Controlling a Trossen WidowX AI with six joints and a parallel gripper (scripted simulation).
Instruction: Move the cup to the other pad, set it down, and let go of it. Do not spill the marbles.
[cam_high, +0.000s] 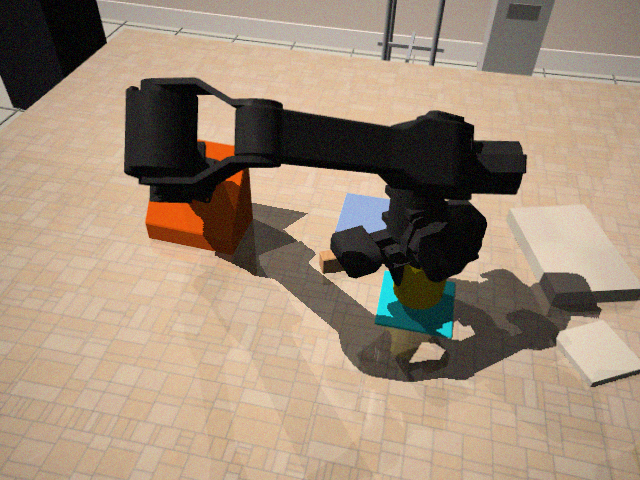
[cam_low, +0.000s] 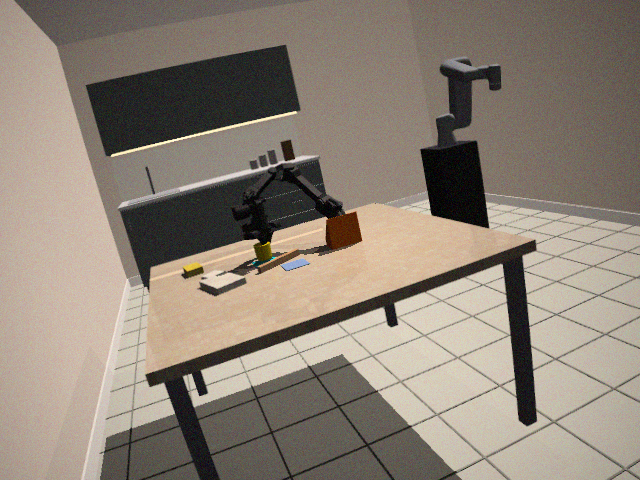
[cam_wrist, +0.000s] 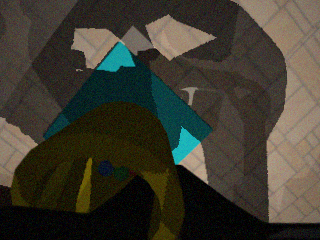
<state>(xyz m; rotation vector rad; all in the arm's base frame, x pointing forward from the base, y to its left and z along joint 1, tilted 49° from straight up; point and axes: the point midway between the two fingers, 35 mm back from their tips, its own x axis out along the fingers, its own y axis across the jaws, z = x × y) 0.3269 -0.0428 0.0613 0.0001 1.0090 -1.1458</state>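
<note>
The cyan pad lies 6 cm below my gripper tip, 2 cm to the left of it and 2 cm ahead of it. From my gripper tip the other things lie so: light blue pad 18 cm to the left, 8 cm behind, 6 cm below; then cup 2 cm to the left, 2 cm ahead; then wooden bar 10 cm to the left, 5 cm below, 3 cm behind.
</note>
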